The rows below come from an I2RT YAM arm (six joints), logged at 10 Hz.
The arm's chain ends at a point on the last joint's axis. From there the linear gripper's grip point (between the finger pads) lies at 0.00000 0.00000 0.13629 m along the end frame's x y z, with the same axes.
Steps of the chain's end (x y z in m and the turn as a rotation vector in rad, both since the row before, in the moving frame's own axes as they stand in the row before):
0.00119 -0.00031 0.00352 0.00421 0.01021 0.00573
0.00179 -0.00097 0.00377 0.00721 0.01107 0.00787
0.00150 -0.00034 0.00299 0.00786 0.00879 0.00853
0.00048 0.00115 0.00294 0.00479 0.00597 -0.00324
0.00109 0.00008 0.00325 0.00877 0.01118 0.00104
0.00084 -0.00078 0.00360 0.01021 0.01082 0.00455
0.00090 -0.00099 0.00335 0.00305 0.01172 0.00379
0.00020 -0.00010 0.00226 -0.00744 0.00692 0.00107
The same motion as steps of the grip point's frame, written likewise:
0.00258 -0.00088 0.00351 0.00421 0.01021 0.00573
0.00330 -0.00195 0.00376 0.00721 0.01107 0.00787
0.00270 -0.00141 0.00298 0.00786 0.00879 0.00853
0.00129 0.00050 0.00294 0.00479 0.00597 -0.00324
0.00261 -0.00111 0.00324 0.00877 0.01118 0.00104
0.00232 -0.00217 0.00358 0.01021 0.01082 0.00455
0.00250 -0.00140 0.00334 0.00305 0.01172 0.00379
0.00114 0.00091 0.00225 -0.00744 0.00692 0.00107

